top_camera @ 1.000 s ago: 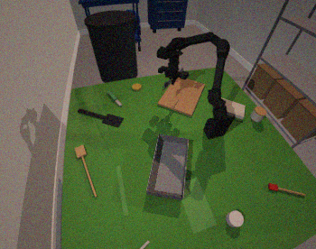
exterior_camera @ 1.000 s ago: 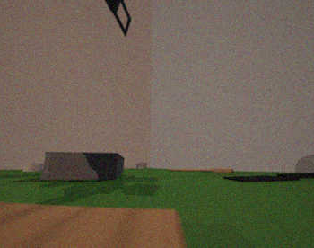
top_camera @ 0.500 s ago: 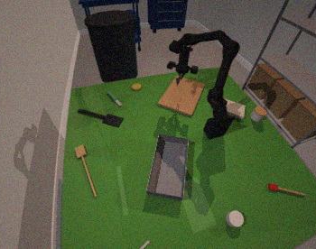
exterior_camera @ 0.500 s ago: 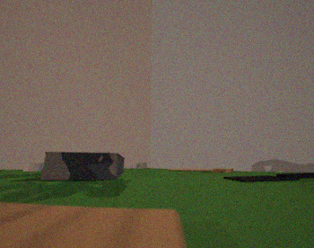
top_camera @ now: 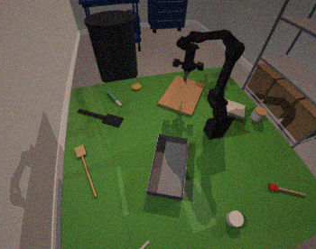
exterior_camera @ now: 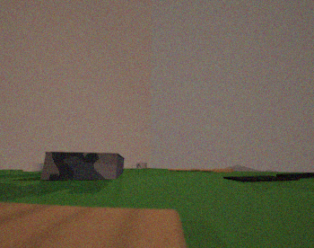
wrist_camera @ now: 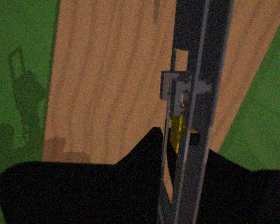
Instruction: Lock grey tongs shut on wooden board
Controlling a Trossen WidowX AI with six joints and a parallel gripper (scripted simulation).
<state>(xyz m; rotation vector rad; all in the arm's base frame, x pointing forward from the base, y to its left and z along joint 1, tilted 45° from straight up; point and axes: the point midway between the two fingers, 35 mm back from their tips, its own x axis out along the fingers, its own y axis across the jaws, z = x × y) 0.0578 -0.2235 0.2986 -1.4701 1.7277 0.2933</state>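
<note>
The wooden board is 15 cm below my gripper tip. From my gripper tip the other things lie so: pale block: 28 cm behind, 21 cm to the left, 14 cm below; then grey roasting tin: 26 cm ahead, 51 cm to the left, 13 cm below; then green-handled item: 48 cm ahead, 5 cm to the right, 15 cm below.
</note>
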